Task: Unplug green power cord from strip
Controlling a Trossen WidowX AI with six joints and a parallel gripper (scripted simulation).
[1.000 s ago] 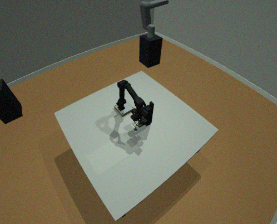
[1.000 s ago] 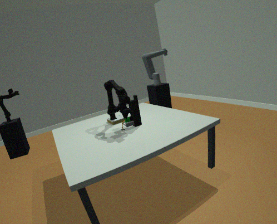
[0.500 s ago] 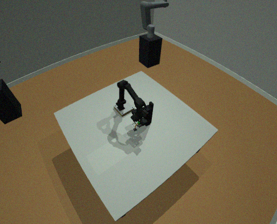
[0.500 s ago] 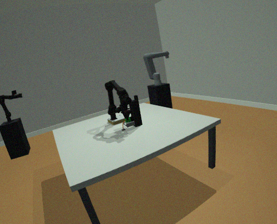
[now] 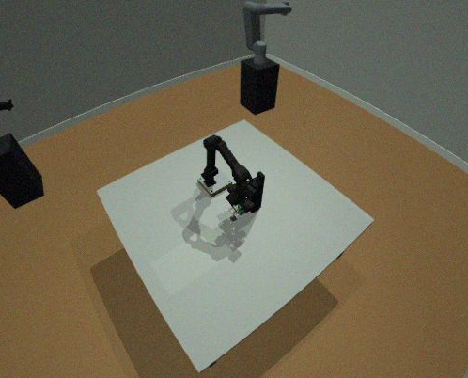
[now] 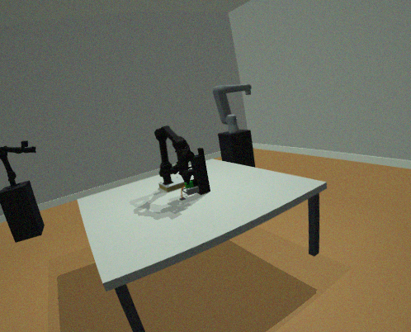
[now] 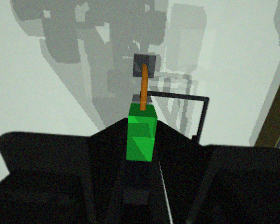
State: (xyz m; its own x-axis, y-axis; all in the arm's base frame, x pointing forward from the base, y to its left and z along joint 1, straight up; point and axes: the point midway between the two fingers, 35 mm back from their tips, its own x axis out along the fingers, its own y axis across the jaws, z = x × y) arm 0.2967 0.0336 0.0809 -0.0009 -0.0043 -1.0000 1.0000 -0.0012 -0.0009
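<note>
Now: gripper tip 10 cm to the right of the black upright slab and 4 cm below it. The rest, counted from my gripper tip: green plug: 3 cm to the left.
</note>
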